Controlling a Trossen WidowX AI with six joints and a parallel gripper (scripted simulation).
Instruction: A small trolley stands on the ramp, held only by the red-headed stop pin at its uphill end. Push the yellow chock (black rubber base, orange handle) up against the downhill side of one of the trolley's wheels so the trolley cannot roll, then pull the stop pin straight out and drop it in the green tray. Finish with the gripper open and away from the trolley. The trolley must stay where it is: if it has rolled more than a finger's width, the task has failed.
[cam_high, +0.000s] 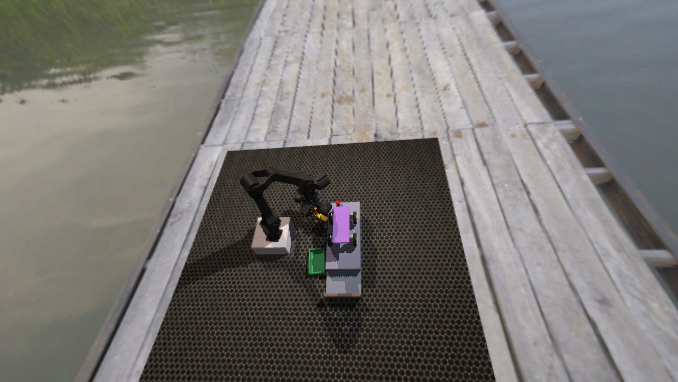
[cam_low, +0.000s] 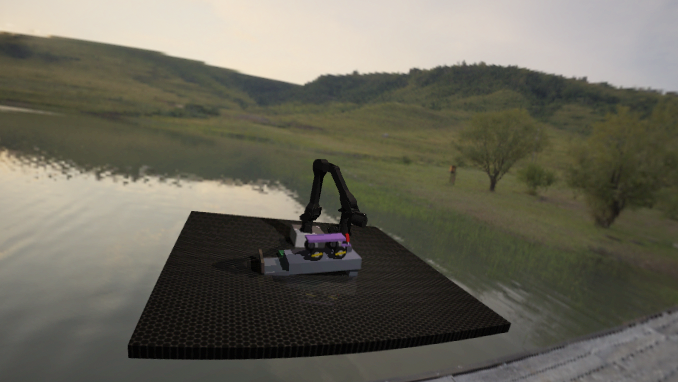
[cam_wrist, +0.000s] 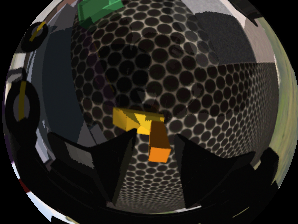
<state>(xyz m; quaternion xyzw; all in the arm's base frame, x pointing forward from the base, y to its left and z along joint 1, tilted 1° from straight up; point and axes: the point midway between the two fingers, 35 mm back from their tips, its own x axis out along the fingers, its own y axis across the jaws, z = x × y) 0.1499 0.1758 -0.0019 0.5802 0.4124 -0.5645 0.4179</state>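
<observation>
My gripper tip is now 130 mm short of the red-headed stop pin and 100 mm below it. From my gripper tip the other things lie so: purple trolley (170 mm ahead, 110 mm to the right, 80 mm above); then yellow chock (20 mm ahead, 10 mm to the right, 10 mm below); then grey ramp (170 mm ahead, 110 mm to the right, 10 mm above).
</observation>
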